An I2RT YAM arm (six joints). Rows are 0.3 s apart.
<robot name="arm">
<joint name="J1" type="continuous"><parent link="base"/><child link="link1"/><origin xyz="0 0 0.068" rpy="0 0 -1.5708"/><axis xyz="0 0 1"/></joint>
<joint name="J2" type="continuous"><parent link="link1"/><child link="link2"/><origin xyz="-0.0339 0.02 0.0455" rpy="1.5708 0 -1.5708"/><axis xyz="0 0 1"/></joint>
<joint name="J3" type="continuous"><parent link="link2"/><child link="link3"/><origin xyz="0.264 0 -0.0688" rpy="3.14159 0 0"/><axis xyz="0 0 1"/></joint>
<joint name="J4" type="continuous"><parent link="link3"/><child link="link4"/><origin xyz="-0.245 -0.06 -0.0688" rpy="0 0 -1.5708"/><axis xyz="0 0 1"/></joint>
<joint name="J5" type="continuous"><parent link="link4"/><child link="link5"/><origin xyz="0.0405 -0.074 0.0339" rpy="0 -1.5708 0"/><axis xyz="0 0 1"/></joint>
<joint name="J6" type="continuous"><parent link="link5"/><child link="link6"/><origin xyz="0 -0.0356 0.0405" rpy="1.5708 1.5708 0"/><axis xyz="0 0 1"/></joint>
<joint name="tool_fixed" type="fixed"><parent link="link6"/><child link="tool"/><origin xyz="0 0 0" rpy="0 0 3.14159"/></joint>
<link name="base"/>
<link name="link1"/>
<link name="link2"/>
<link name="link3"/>
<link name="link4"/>
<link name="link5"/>
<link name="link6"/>
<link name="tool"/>
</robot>
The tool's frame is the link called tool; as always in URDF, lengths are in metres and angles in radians. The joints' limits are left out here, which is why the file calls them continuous.
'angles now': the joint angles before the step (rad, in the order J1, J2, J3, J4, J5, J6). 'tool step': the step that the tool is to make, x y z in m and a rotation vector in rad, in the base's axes. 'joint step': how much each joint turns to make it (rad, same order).
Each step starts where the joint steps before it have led.
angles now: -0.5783 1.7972 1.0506 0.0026 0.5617 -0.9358
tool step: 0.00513 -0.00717 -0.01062 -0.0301 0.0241 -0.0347
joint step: -0.0046 0.0527 0.0165 0.0378 0.0481 -0.0095
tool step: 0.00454 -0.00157 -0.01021 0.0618 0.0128 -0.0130
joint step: 0.0015 0.0414 0.0354 -0.0673 -0.0210 0.0507
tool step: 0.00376 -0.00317 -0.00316 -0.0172 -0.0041 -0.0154
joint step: 0.0000 0.0229 0.0124 0.0215 0.0194 0.0034
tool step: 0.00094 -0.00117 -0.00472 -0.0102 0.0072 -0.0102
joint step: 0.0000 0.0157 -0.0011 0.0173 0.0161 -0.0016
